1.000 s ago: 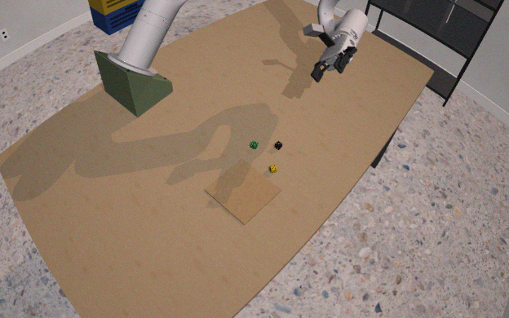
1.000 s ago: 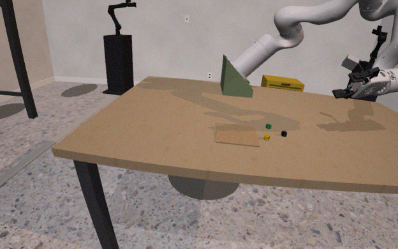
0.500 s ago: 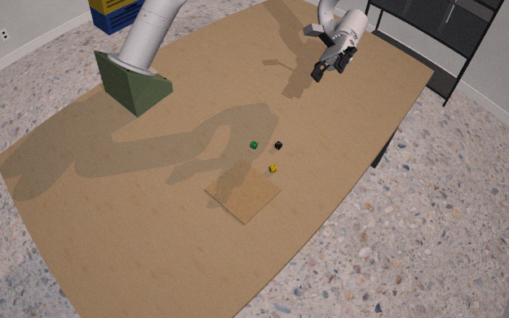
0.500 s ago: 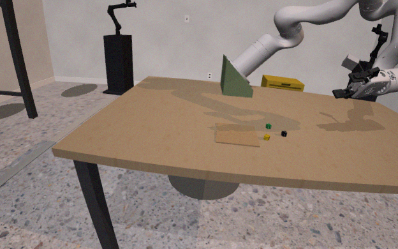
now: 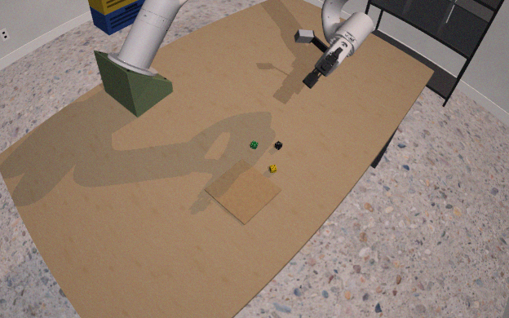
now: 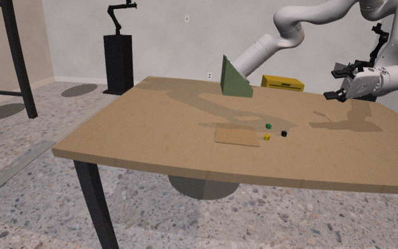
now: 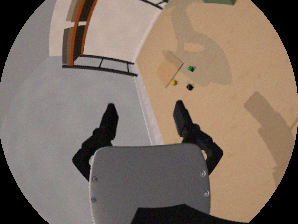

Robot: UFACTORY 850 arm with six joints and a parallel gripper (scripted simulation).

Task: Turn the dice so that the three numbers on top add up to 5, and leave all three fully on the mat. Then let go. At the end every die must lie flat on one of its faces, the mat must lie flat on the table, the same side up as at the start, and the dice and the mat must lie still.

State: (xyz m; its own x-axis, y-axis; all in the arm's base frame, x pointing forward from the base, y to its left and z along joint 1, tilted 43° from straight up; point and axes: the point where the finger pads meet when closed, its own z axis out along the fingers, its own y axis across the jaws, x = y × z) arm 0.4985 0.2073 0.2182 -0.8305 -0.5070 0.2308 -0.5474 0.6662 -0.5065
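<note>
Right now the yellow die is 190 mm to the right of my hand, 190 mm below it and 50 mm ahead of it. The rest, counted from my hand: green die: 190 mm below, 170 mm to the right, 40 mm behind; then tan mat: 290 mm to the right, 200 mm below, 50 mm ahead; then black die: 190 mm below, 120 mm to the right, 10 mm ahead.
</note>
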